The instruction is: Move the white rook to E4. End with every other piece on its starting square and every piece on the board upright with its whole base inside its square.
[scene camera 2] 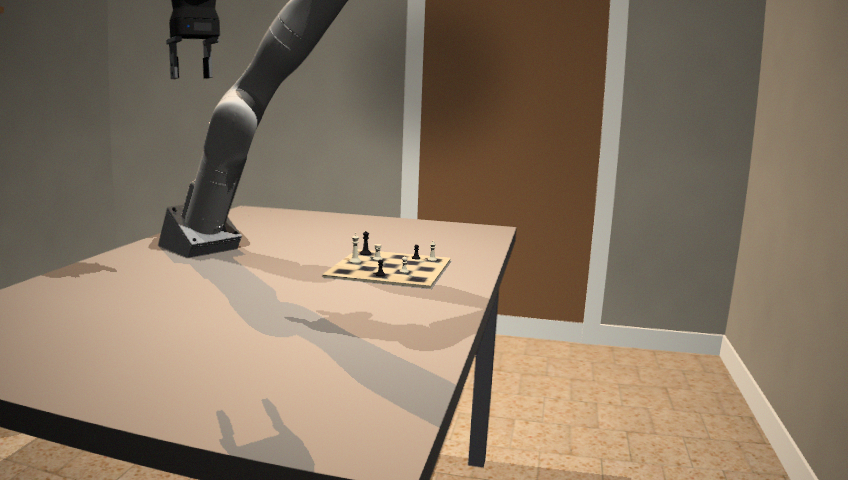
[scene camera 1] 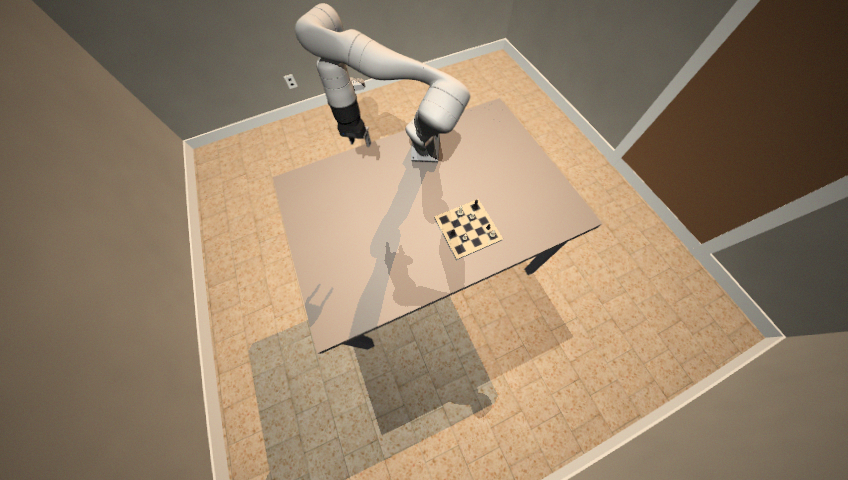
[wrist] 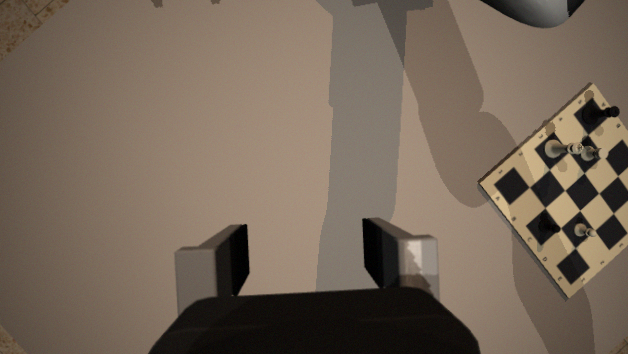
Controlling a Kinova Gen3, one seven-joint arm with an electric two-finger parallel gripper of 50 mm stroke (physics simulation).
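Places are measured from the arm's base along level axes (x ahead, y left, z up), in centimetres.
Pixels of known places: gripper, fingertip midpoint: (scene camera 2: pixel 191 78) (scene camera 1: pixel 361 143) (wrist: pixel 306 246); arm's base, origin of the base link: (scene camera 2: pixel 204 221).
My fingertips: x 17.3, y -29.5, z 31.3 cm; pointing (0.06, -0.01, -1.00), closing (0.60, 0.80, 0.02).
Observation:
For each thing: its top centre in the pictures, then the offset to it from my fingertips.
- chessboard, middle of its top: (wrist: pixel 582 192) (scene camera 2: pixel 390 265) (scene camera 1: pixel 468 227) dx +26.6, dy +30.8, dz -37.5 cm
- white rook, middle of its top: (wrist: pixel 603 153) (scene camera 2: pixel 377 244) (scene camera 1: pixel 472 213) dx +22.6, dy +34.6, dz -34.2 cm
- tall white king, middle of its top: (wrist: pixel 582 148) (scene camera 2: pixel 355 232) (scene camera 1: pixel 461 205) dx +18.8, dy +30.9, dz -31.1 cm
The chessboard (scene camera 1: pixel 457 255) (scene camera 2: pixel 386 281) (wrist: pixel 567 292) lies on the table. A short, broad-topped white piece that looks like the white rook (scene camera 1: pixel 471 217) (scene camera 2: pixel 377 251) (wrist: pixel 600 153) stands upright on it, beside the tall white king (scene camera 1: pixel 460 211) (scene camera 2: pixel 355 249) (wrist: pixel 554 148). Small letters run along the rim; I cannot read for certain which square is E4. My gripper (scene camera 1: pixel 360 142) (scene camera 2: pixel 190 76) (wrist: pixel 306 246) is open and empty, high up and well apart from the board; in the wrist view the board is at the right, partly cut off.
Other upright pieces: a tall black one (scene camera 1: pixel 475 204) (scene camera 2: pixel 365 243) (wrist: pixel 595 113), a black one (scene camera 1: pixel 452 233) (scene camera 2: pixel 380 268) (wrist: pixel 545 226), a small white one (scene camera 1: pixel 464 237) (scene camera 2: pixel 404 265) (wrist: pixel 581 230), a black one (scene camera 1: pixel 487 226) (scene camera 2: pixel 416 252) and a white one (scene camera 1: pixel 492 234) (scene camera 2: pixel 432 252). The arm's base (scene camera 1: pixel 424 158) (scene camera 2: pixel 199 245) stands behind.

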